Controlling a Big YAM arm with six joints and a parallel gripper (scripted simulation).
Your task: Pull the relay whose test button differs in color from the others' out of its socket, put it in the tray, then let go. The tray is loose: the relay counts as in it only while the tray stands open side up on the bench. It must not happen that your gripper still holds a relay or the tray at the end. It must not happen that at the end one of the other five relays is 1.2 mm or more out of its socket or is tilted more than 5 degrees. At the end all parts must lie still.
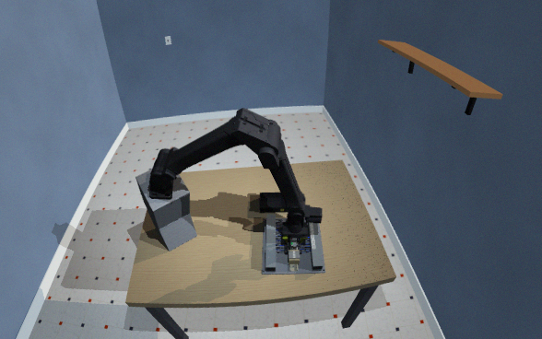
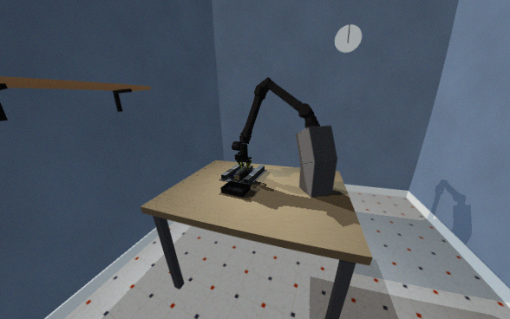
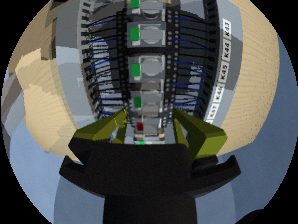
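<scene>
Now: hand right at the relay. From my hand the other things lie so: black tray: 28 cm to the left, 3 cm below, 2 cm behind.
</scene>
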